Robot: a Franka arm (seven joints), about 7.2 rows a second.
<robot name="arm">
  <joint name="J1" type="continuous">
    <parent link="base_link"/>
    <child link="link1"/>
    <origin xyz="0 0 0.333"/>
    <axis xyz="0 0 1"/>
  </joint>
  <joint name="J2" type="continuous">
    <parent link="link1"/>
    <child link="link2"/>
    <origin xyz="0 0 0"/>
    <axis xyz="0 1 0"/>
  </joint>
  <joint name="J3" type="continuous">
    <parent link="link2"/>
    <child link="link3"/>
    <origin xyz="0 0 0.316"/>
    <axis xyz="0 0 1"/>
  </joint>
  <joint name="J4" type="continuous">
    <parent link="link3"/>
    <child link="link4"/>
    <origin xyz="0.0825 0 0"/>
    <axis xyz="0 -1 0"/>
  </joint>
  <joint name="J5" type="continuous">
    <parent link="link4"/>
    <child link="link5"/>
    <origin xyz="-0.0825 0 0.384"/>
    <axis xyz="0 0 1"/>
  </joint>
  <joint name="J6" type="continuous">
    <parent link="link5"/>
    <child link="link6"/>
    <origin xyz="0 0 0"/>
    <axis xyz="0 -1 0"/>
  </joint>
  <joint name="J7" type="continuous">
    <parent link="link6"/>
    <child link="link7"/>
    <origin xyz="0.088 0 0"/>
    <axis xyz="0 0 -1"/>
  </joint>
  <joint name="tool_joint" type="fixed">
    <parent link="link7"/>
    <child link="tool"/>
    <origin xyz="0 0 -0.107" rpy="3.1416 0 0"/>
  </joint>
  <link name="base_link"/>
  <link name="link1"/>
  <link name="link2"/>
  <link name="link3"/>
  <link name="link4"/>
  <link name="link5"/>
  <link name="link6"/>
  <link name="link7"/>
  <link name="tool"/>
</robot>
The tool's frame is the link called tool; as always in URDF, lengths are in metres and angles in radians. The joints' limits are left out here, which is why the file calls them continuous.
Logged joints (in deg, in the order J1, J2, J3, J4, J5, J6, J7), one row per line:
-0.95, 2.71, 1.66, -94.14, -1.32, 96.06, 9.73
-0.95, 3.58, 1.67, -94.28, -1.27, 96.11, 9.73
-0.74, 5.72, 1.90, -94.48, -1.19, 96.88, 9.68
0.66, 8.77, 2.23, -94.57, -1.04, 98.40, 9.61
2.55, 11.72, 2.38, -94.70, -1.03, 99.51, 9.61
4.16, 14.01, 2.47, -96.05, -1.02, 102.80, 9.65
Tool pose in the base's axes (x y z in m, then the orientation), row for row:
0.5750, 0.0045, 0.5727, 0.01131, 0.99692, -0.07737, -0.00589
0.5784, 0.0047, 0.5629, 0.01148, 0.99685, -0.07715, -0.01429
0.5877, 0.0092, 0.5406, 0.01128, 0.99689, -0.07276, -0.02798
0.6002, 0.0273, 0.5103, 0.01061, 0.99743, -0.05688, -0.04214
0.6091, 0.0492, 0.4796, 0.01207, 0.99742, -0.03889, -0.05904
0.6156, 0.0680, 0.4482, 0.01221, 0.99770, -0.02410, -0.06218
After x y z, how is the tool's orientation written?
As a quaternion, w x y z.
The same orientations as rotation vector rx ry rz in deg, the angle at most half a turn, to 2 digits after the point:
178.17, -13.83, -1.05
178.13, -13.79, -2.55
178.16, -13.00, -5.00
178.34, -10.17, -7.53
178.17, -6.95, -10.55
178.20, -4.30, -11.11

